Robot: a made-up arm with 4 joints.
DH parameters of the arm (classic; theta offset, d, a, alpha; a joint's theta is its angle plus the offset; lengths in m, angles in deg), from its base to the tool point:
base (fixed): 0 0.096 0 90
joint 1: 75.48 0 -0.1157 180
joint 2: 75.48 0.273 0.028 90
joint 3: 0 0.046 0.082 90
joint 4: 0 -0.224 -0.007 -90
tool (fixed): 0 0.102 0 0
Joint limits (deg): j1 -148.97..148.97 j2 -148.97..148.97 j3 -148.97..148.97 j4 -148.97..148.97
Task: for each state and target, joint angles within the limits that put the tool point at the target. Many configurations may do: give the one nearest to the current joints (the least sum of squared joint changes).
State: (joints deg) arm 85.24 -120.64 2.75 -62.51
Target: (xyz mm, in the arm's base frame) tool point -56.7 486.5 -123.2
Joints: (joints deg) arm 78.38 -122.62 -3.42 -62.36
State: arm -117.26 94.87 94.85 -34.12
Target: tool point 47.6 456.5 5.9
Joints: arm -105.34 83.84 80.95 -45.73
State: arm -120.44 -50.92 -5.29 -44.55
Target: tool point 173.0 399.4 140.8
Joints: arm -87.80 -62.78 -31.44 -28.23
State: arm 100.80 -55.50 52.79 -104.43
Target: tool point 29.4 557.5 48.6
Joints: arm 105.27 -71.57 28.36 -89.67
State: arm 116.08 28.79 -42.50 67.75
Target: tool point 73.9 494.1 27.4
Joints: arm 67.84 15.52 6.08 103.57
